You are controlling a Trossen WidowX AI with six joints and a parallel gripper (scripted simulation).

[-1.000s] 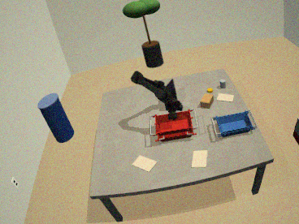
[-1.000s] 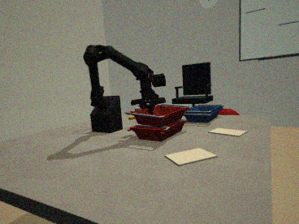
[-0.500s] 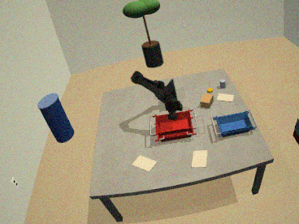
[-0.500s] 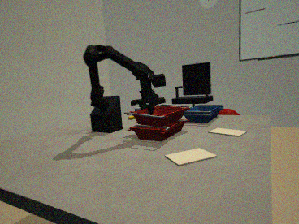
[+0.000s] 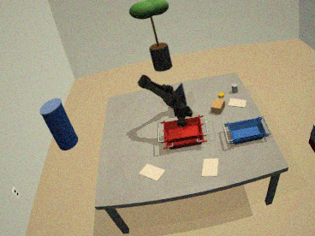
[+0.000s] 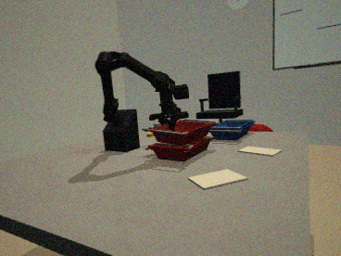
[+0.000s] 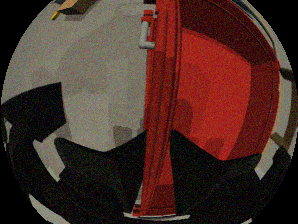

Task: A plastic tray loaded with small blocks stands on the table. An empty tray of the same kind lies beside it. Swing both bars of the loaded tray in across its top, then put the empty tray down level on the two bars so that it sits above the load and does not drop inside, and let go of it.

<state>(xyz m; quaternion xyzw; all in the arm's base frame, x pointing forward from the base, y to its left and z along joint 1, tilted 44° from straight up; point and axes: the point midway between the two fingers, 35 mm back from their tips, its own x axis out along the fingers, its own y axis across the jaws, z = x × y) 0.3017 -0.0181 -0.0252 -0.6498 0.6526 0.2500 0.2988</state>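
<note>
My gripper tip is 70 mm short of the red tray and 30 mm below it. Round my gripper tip: grey cylinder: 420 mm behind, 520 mm to the left, 50 mm below; then small yellow piece: 390 mm behind, 380 mm to the left, 80 mm below; then tan block: 220 mm behind, 310 mm to the left, 60 mm below.
</note>
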